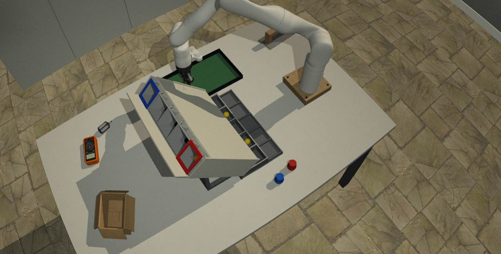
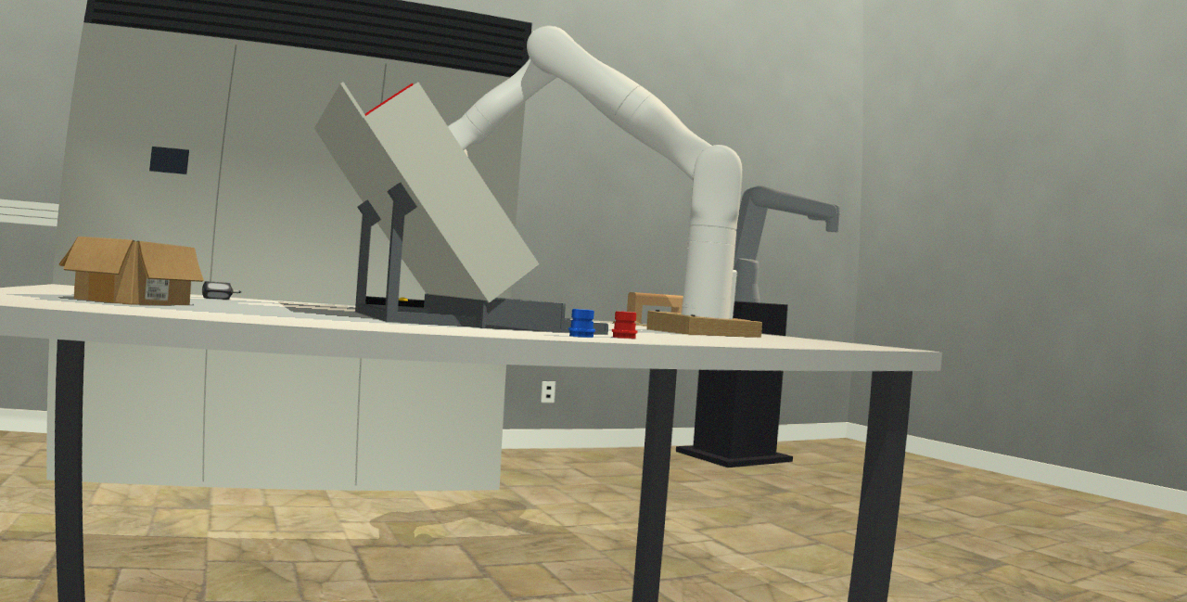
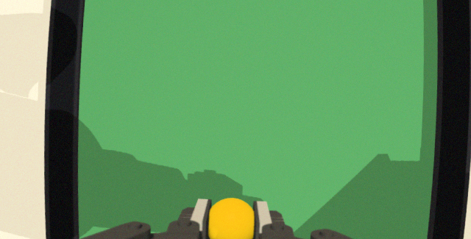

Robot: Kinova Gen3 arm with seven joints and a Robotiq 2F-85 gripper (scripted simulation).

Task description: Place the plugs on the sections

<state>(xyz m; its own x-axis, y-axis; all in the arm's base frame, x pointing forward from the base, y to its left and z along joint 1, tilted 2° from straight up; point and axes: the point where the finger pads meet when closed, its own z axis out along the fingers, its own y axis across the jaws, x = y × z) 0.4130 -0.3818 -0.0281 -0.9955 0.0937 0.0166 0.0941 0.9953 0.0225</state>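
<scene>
My hand is 5 cm past the green marble tray, 2 cm to the right of it and 2 cm above it. From my hand the other things lie so: orange multimeter (56 cm ahead, 1 cm to the left, 1 cm below); then dark object (44 cm ahead, 5 cm to the right, 1 cm below); then beige cover (11 cm ahead, 33 cm to the left, 18 cm above).
</scene>
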